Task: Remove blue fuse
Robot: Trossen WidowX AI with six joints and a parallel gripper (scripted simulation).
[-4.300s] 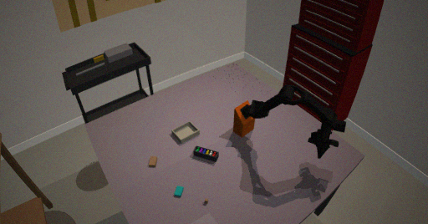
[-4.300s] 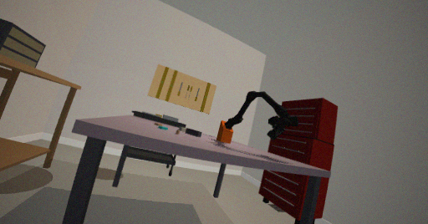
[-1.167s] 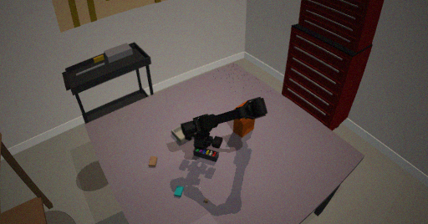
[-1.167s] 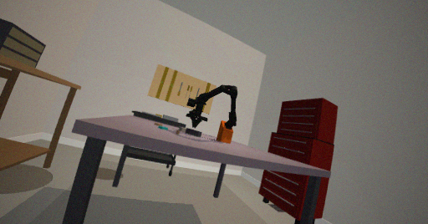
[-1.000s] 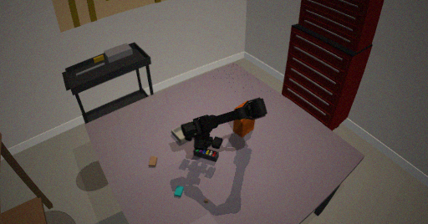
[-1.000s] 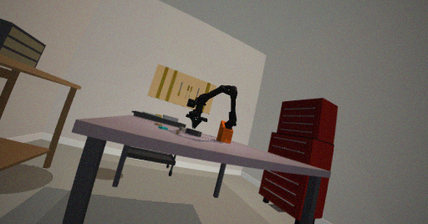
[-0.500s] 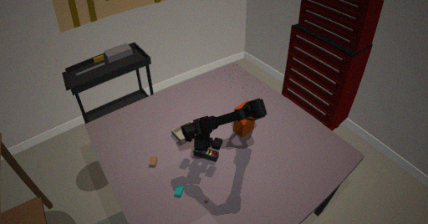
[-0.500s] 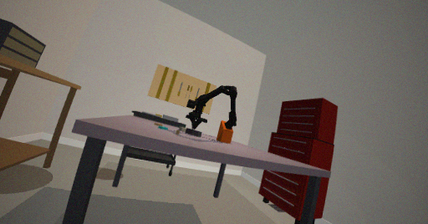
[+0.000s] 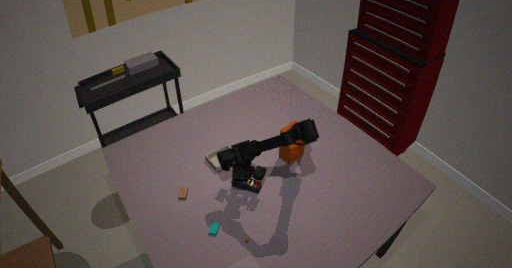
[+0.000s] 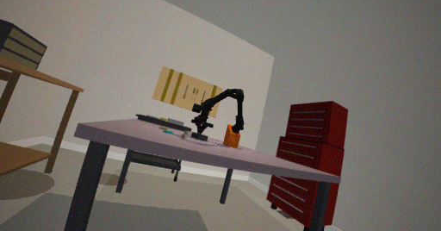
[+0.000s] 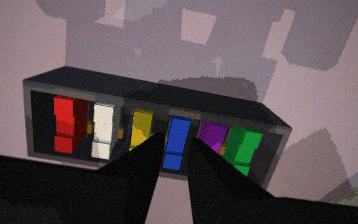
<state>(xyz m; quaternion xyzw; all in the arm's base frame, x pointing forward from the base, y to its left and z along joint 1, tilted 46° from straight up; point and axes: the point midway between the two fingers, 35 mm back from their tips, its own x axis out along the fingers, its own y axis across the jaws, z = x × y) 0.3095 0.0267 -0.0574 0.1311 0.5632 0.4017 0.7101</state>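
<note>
Right now my gripper tip is 4 cm past the beige tray, 20 cm to the left of it and 3 cm above it. Also, from my gripper tip: tan block (24 cm ahead, 15 cm to the right, 3 cm below); teal block (26 cm ahead, 9 cm to the left, 3 cm below).
</note>
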